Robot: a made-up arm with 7 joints.
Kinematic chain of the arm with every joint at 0, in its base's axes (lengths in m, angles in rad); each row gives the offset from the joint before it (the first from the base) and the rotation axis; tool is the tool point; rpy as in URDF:
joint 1: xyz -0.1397 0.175 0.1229 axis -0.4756 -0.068 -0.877
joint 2: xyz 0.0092 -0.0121 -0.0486 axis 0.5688 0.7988 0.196
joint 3: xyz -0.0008 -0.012 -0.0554 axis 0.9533 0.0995 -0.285
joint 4: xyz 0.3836 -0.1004 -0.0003 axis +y
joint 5: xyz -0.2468 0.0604 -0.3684 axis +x
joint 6: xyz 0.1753 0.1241 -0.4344 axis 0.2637 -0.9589 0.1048
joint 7: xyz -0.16 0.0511 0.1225 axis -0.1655 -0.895 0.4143
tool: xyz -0.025 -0.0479 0.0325 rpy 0 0 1.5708
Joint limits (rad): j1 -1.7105..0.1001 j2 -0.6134..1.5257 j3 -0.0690..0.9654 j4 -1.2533..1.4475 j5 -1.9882..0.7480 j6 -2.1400..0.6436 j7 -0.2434..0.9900
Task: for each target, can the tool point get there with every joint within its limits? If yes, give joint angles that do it. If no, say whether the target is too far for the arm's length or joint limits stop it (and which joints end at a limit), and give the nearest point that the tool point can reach.
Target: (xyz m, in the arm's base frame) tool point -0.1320 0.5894 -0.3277
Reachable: yes | joints -0.7299 -0.2189 0.2050 0.3236 0.1476 -0.8323 0.6893
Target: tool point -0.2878 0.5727 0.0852
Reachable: yes | joints -0.1054 0.7232 0.6714 0.9042 0.2205 -1.3972 0.5518
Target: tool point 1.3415 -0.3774 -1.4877
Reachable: no: too far | nearest point 0.7363 -0.0363 -0.7434 | short by 1.018 m
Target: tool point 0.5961 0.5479 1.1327
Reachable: no: joint limits stop it (at a limit: joint 2, joint 3, joint 4, joint 6, joint 7) | nearest point 0.4544 0.6896 0.6615 | short by 0.512 m
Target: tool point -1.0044 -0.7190 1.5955
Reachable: no: too far | nearest point -0.7409 -0.2077 0.6129 | short by 1.139 m
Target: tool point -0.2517 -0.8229 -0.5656
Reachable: no: joint limits stop it (at a limit: joint 1, joint 3, joint 6, joint 7) | nearest point -0.0749 -0.4238 -0.3828 | short by 0.473 m
